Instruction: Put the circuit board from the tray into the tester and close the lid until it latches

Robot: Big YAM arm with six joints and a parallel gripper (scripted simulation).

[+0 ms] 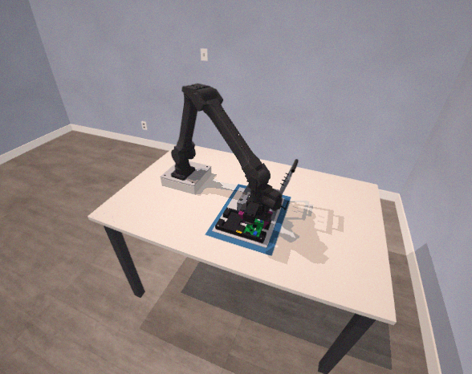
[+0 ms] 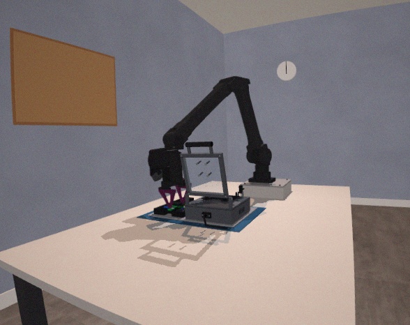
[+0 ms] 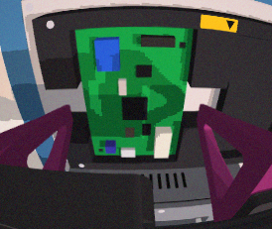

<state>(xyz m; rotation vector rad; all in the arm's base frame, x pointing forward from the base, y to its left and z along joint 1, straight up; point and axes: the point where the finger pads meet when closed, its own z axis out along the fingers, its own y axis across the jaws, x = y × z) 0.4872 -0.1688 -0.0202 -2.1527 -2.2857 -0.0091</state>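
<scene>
Now: the green circuit board 20 mm below my hand. Also, from my hand: clear lid: 180 mm to the left, 140 mm above, 70 mm ahead; small latch hook: 220 mm to the left, 120 mm behind, 50 mm above.
</scene>
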